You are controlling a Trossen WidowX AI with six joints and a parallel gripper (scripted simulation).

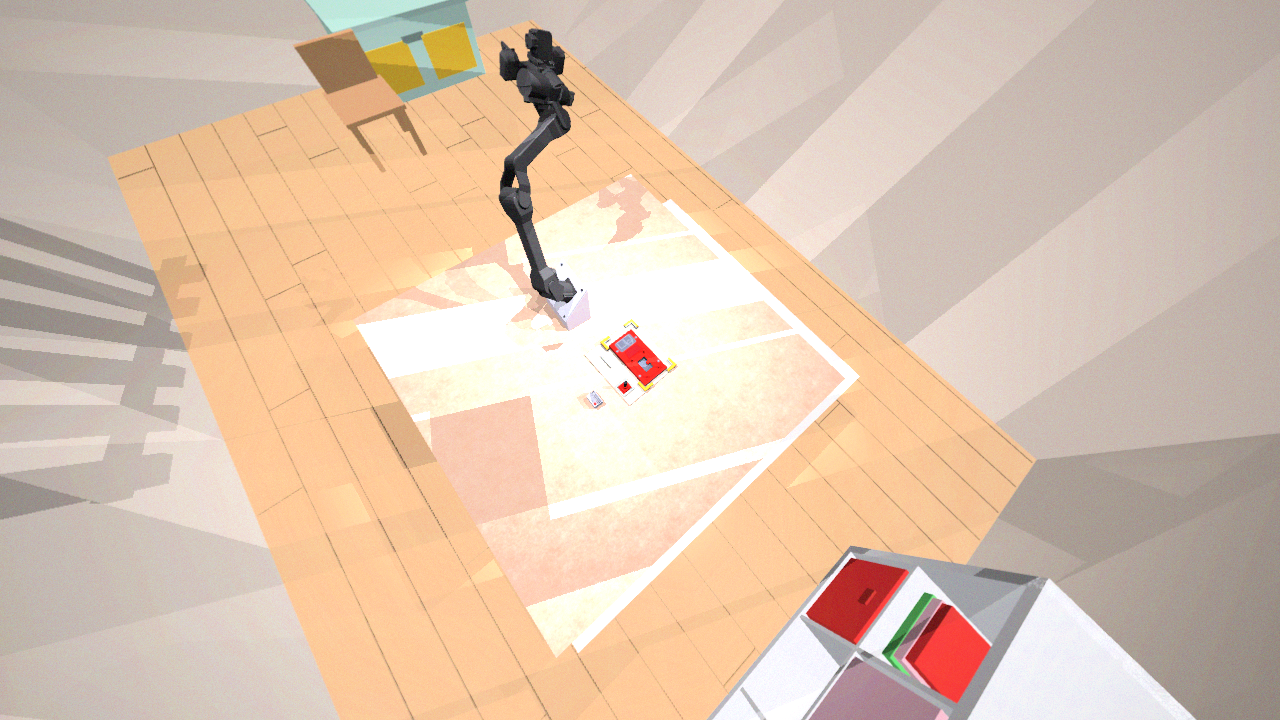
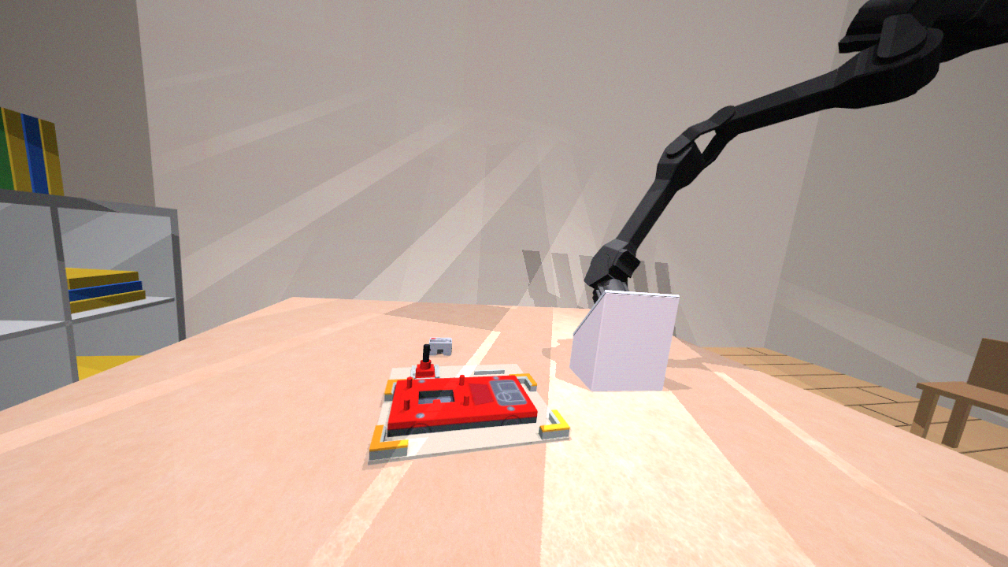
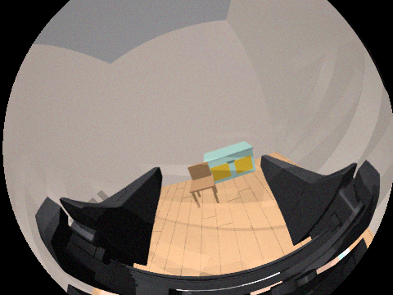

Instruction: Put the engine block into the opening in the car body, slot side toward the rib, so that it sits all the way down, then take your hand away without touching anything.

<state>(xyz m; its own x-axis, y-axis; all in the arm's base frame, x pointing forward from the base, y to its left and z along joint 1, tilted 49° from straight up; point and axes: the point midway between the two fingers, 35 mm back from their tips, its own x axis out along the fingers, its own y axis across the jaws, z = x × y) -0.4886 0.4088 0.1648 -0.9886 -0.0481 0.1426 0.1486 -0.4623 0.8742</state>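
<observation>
Right now the grey engine block is 830 mm ahead of my gripper tip, 610 mm below it and 230 mm to the right of it. The rest, counted from my gripper tip: black post: 830 mm ahead, 590 mm below, 120 mm to the right.
</observation>
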